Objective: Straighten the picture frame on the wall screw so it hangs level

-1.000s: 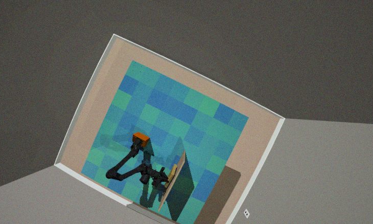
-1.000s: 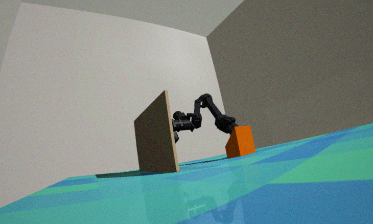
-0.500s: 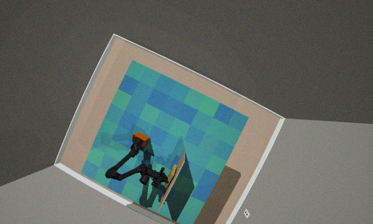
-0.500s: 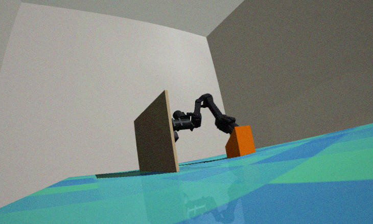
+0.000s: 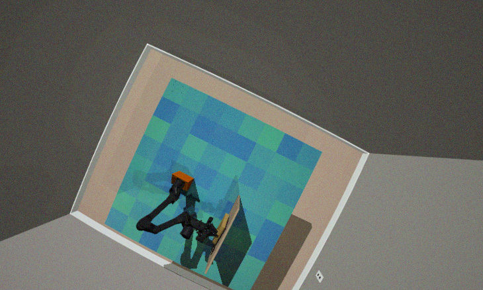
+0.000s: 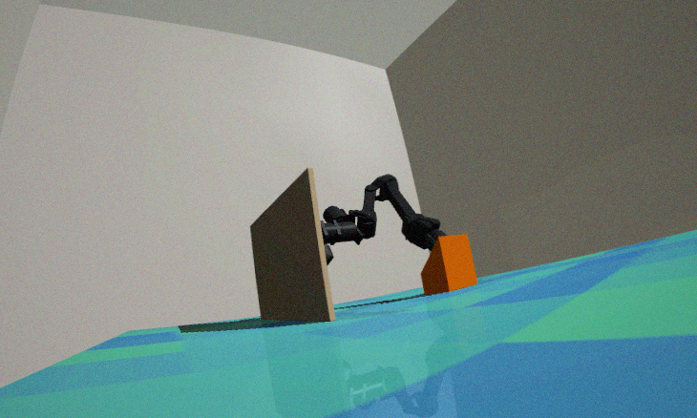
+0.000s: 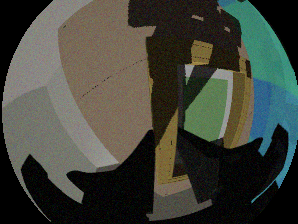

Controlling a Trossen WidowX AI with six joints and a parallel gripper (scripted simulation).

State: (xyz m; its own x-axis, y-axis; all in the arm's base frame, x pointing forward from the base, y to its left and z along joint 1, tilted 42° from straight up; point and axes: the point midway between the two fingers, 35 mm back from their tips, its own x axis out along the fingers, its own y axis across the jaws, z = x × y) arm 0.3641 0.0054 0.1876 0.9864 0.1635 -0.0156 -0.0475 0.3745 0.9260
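Now: the picture frame 20 mm to the left of my gripper tip and 50 mm below it. Round my gripper tip: wall panel (20 mm ahead, 10 mm to the left, 70 mm below).
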